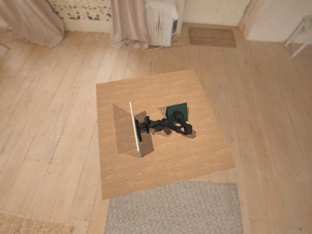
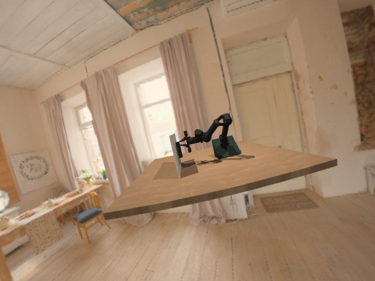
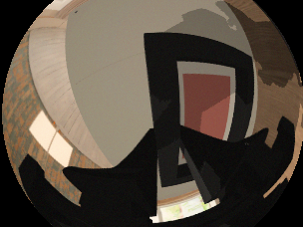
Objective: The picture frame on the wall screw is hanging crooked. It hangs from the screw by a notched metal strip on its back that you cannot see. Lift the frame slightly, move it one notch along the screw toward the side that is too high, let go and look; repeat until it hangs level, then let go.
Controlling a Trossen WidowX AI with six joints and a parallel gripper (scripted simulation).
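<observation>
My gripper tip is now 1 cm to the right of the picture frame and 5 cm above it. From my gripper tip the other things lie so: wall panel (2 cm ahead, 6 cm below).
</observation>
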